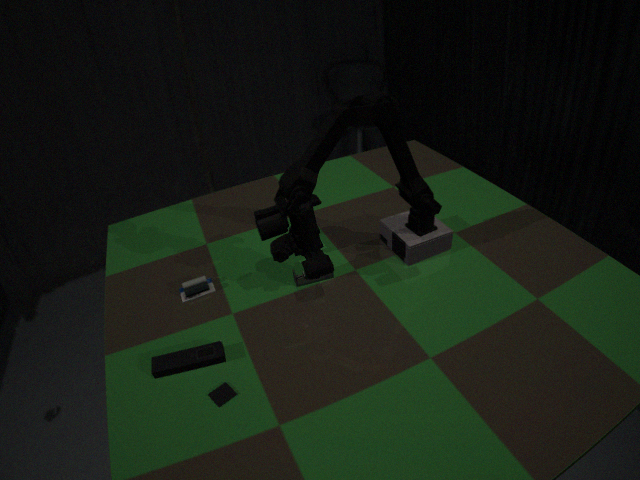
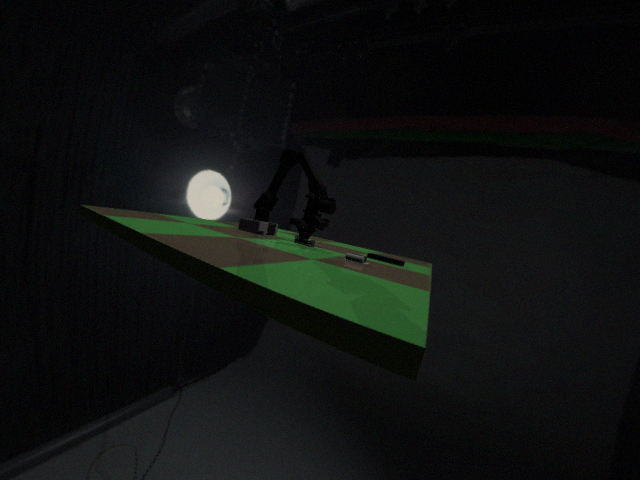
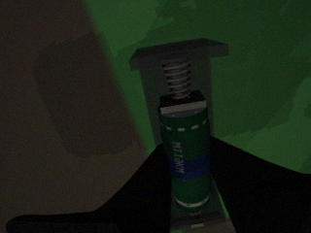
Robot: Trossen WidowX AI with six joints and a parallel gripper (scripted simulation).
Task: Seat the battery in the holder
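Right now my gripper tip is 1 cm below the battery. Round my gripper tip: dark bar (36 cm ahead, 10 cm to the left, 1 cm above); then dark square piece (33 cm ahead, 21 cm to the left, 1 cm below).
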